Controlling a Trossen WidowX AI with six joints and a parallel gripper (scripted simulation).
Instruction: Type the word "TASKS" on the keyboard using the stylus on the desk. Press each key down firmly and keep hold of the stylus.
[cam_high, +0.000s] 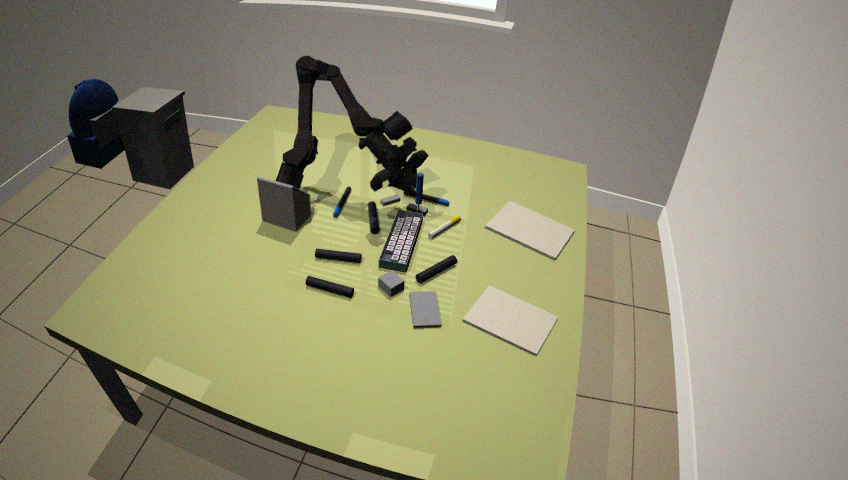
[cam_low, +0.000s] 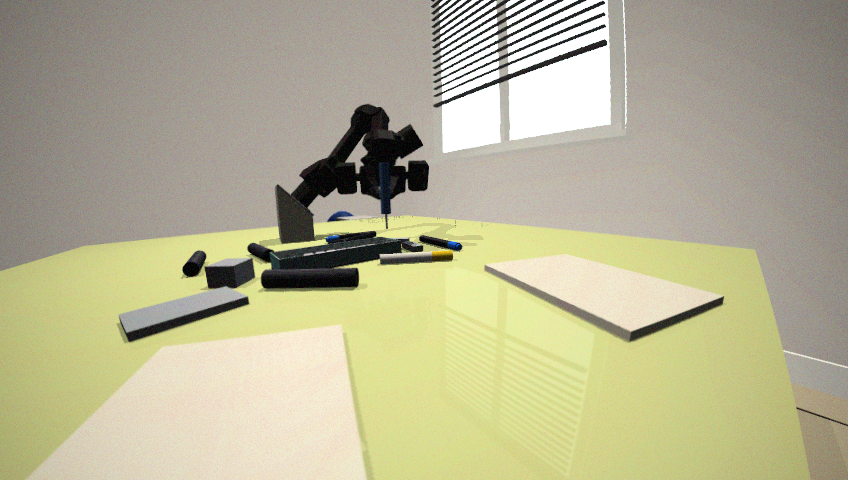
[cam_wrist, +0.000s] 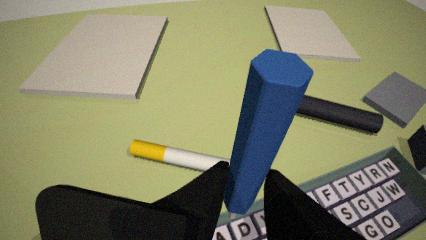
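Now: the yellow marker 9 cm ahead of my gripper tip, 1 cm to the left of it and 10 cm below it. From my gripper tip the other things lie so: grey slab (8 cm ahead, 31 cm to the right, 10 cm below); then blue stylus (2 cm below); then grey cube (2 cm behind, 26 cm to the right, 9 cm below).
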